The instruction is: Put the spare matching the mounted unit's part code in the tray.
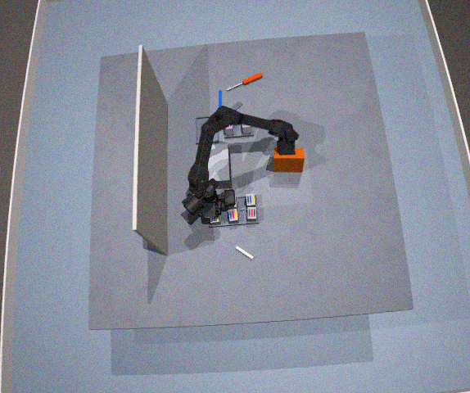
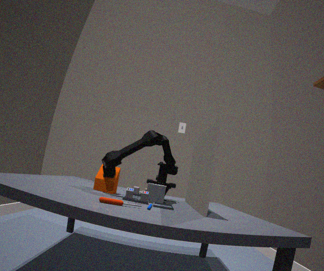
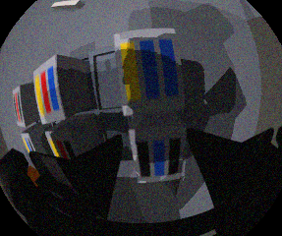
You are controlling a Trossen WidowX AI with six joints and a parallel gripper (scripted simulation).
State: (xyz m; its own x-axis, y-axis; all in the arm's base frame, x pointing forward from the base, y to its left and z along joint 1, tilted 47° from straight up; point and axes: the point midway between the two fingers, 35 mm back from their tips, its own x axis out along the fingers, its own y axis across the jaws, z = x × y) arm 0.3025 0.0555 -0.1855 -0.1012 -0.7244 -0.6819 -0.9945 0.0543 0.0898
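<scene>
Right now the grey spare is 20 mm above my gripper tip. From my gripper tip the other things lie so: tall panel 210 mm ahead, 160 mm to the right, 200 mm above; mounted unit 30 mm behind, 150 mm to the right, 30 mm above; tray 20 mm ahead, 360 mm to the right, 20 mm below.
</scene>
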